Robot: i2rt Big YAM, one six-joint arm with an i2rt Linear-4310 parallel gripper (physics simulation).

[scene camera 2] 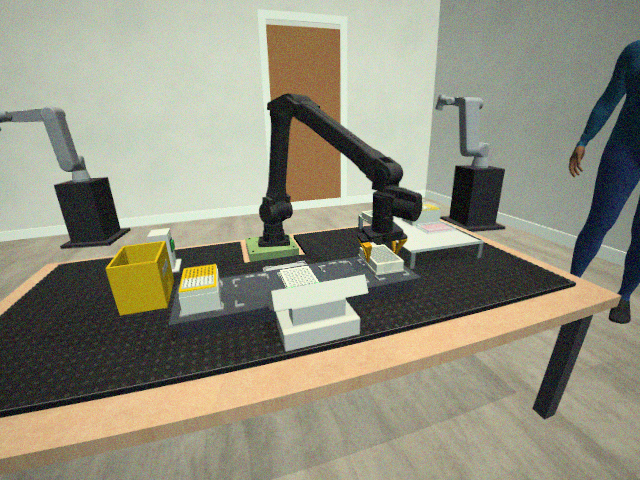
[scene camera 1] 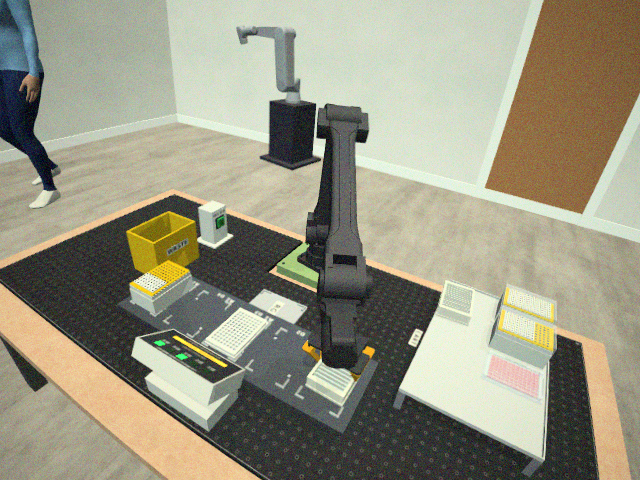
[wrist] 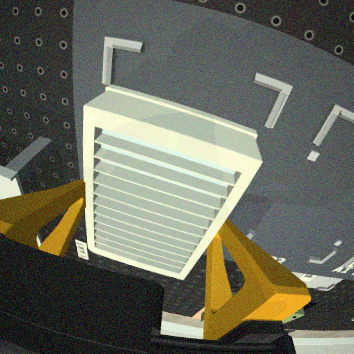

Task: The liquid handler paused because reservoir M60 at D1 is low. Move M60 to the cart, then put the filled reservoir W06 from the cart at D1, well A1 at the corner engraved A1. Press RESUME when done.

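Places are measured from the arm's base along level axes (x ahead, y left, z up), in metres.
Where they show: gripper, fingertip midpoint: (scene camera 2: 380,258) (scene camera 1: 338,370) (wrist: 152,201); arm's base at its link origin: (scene camera 2: 274,242) (scene camera 1: 318,263).
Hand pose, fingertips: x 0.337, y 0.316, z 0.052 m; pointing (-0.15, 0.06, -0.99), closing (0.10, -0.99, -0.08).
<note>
Each offset is from my fingertips to the top centre of the thing. "pt": to the spot under its first point. Level surfaces: height alone.
My gripper (scene camera 1: 336,367) (scene camera 2: 382,252) (wrist: 152,201) is shut on a white slatted reservoir @(0.017 m up, 0.002 m back, 0.001 m right) (scene camera 1: 329,383) (scene camera 2: 386,264) (wrist: 172,125), with an orange finger at each long side. The reservoir is about level, low over the right end of the dark deck @(0.020 m down) (scene camera 1: 348,415) (wrist: 200,60). White corner marks show past its end in the wrist view; whether it touches the deck is unclear. Its name is not readable. Another reservoir @(0.023 m up, 0.388 m back, 0.117 m left) (scene camera 1: 456,302) stands at the back left of the white cart @(0.002 m down, 0.288 m back, 0.233 m left) (scene camera 1: 439,372) (scene camera 2: 447,240). A white post @(0.062 m up, 0.209 m back, 0.689 m right) (scene camera 1: 210,227) (scene camera 2: 161,241) with a green button stands at the back left.
The cart also holds two yellow-and-white tip racks @(0.062 m up, 0.350 m back, 0.294 m left) (scene camera 1: 524,330) and a pink plate @(0.006 m up, 0.243 m back, 0.307 m left) (scene camera 1: 514,376). On the deck are a white plate @(0.006 m down, 0.062 m ahead, 0.247 m right) (scene camera 1: 236,331) and a tip rack @(0.044 m up, 0.105 m ahead, 0.491 m right) (scene camera 1: 161,284). A yellow waste bin @(0.067 m up, 0.013 m back, 0.675 m right) (scene camera 1: 149,248) and a white console @(pt 0.051 m down, 0.255 m ahead, 0.200 m right) (scene camera 1: 180,408) stand beside the deck. A person stands beyond the table.
</note>
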